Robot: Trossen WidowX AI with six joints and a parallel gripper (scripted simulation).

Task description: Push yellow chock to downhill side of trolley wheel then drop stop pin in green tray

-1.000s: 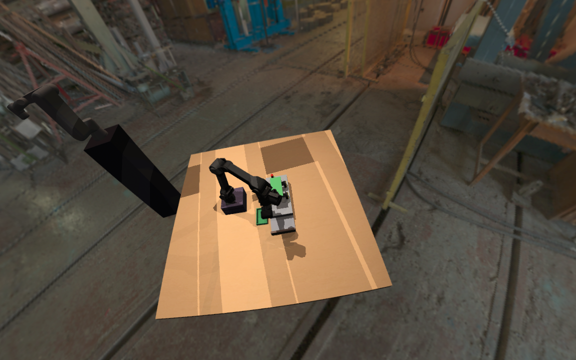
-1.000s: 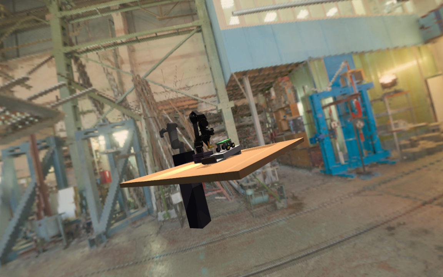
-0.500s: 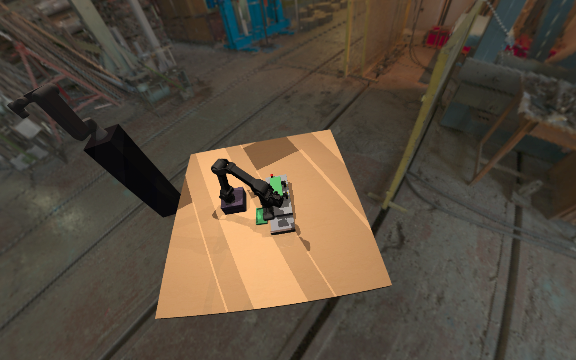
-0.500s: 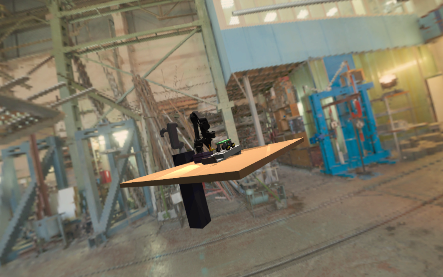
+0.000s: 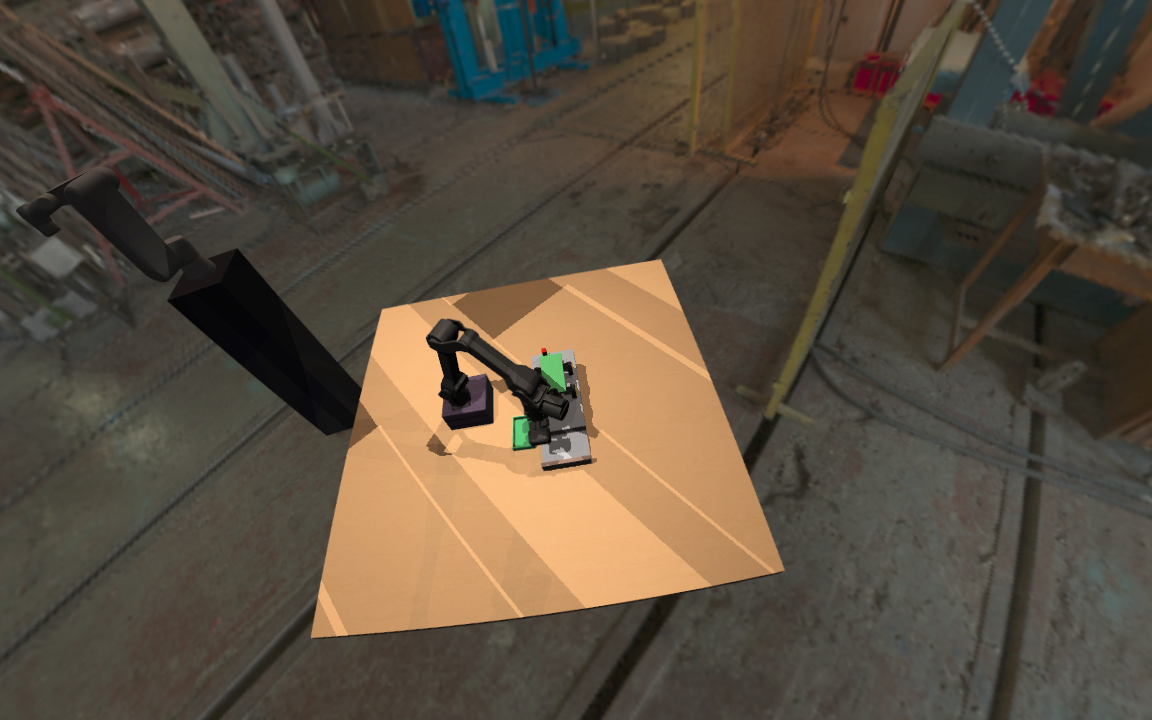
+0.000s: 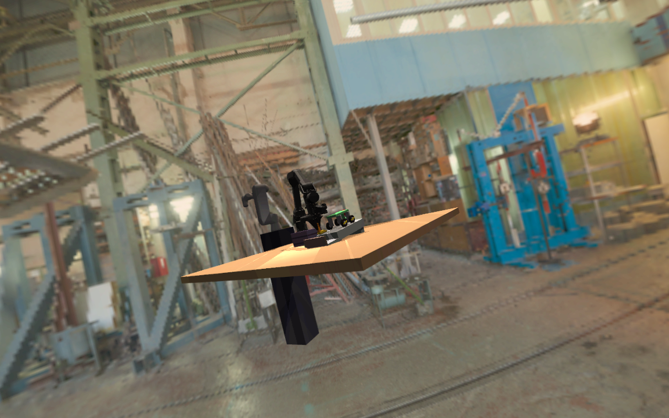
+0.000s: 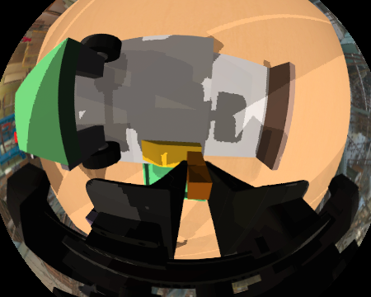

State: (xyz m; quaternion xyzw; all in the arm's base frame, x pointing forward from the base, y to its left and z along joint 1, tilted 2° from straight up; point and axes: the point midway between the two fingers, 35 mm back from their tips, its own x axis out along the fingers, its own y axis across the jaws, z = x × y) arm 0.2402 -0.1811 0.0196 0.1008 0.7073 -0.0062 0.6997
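My gripper tip is now 24 cm to the right of the red-headed stop pin, 7 cm short of it and 4 cm below it. Also, from my gripper tip: brown end stop 12 cm to the right, 6 cm below, 4 cm ahead; then trolley 13 cm to the left, 8 cm ahead, 2 cm above; then yellow chock 2 cm to the left, 1 cm below.
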